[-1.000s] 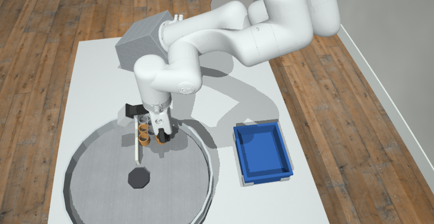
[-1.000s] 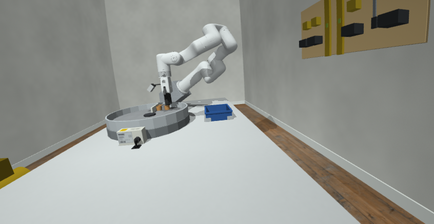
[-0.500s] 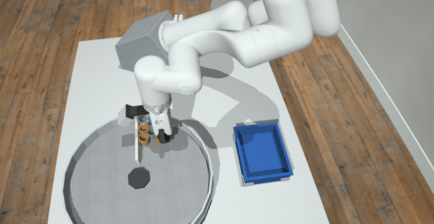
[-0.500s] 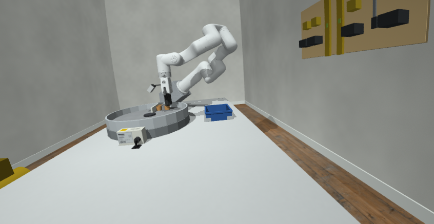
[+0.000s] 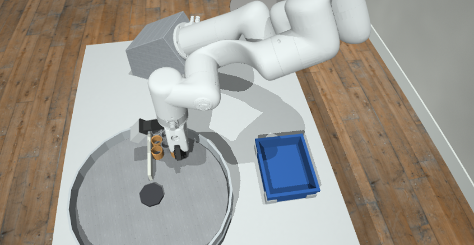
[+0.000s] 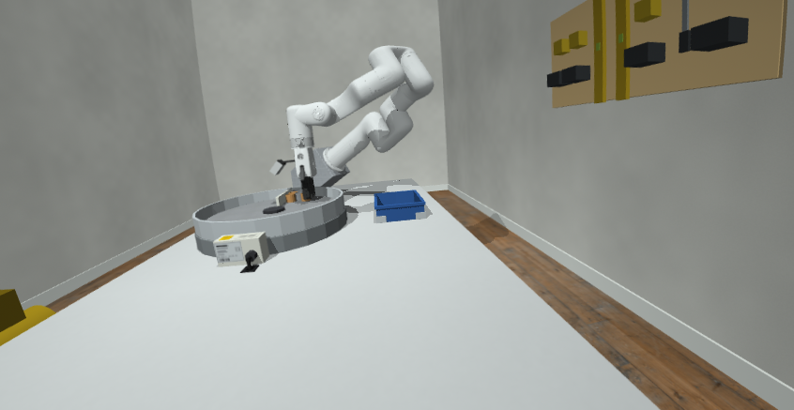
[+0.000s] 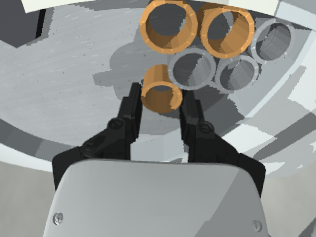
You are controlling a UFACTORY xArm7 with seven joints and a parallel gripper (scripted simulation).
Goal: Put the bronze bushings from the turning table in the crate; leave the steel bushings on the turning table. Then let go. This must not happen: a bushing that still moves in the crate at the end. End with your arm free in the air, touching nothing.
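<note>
Right now the blue crate is 1 cm ahead of my hand, 30 cm to the left of it and 6 cm below it. The rest, counted from my hand: turning table (13 cm ahead, 6 cm to the right, 3 cm below).
</note>
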